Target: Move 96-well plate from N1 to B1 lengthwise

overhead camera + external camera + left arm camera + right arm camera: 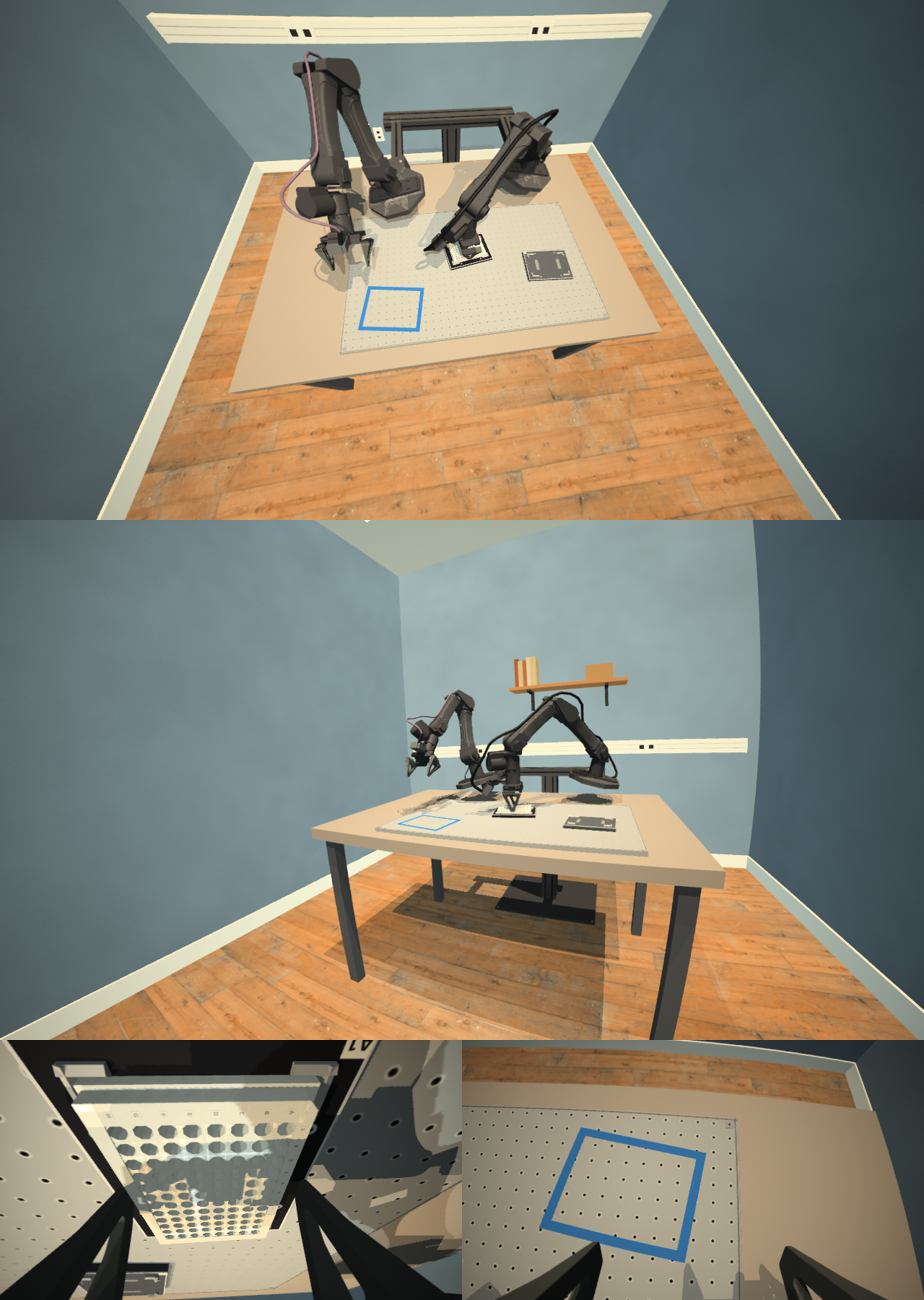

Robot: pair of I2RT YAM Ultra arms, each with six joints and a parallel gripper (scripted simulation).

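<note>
The 96-well plate is 10 mm below my left hand. Round my left hand: black plate nest: 20 mm below.
Now: the 96-well plate 60 mm behind my right hand, 370 mm to the left of it and 150 mm below it. Also, from my right hand: black plate nest 60 mm behind, 370 mm to the left, 170 mm below.
</note>
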